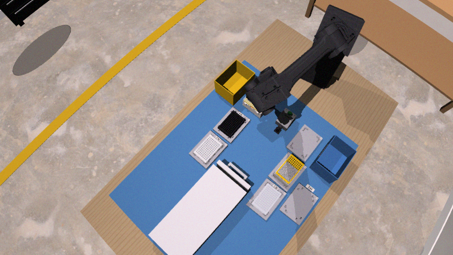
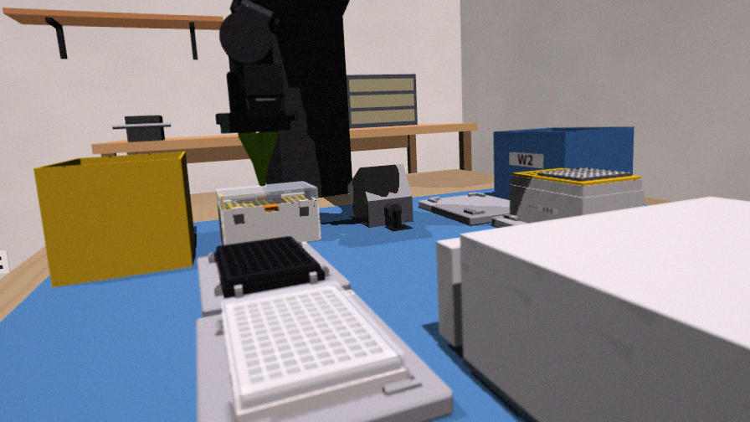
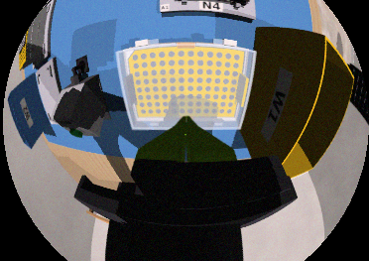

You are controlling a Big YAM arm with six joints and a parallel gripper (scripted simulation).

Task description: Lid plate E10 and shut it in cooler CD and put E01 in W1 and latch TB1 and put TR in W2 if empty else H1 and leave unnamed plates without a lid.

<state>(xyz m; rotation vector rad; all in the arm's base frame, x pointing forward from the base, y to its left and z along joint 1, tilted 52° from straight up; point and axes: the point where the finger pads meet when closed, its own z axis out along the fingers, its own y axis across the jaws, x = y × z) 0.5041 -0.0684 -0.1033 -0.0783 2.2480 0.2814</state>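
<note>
Now: hand 4 cm above the tip box TB1, 3 cm short of it and 1 cm to the right of it. Also, from my hand: black plate (20 cm ahead, 6 cm below, 2 cm to the left); done key housing (17 cm to the left, 5 cm behind, 2 cm below); yellow bin W1 (15 cm to the right, 6 cm ahead, 4 cm below).
</note>
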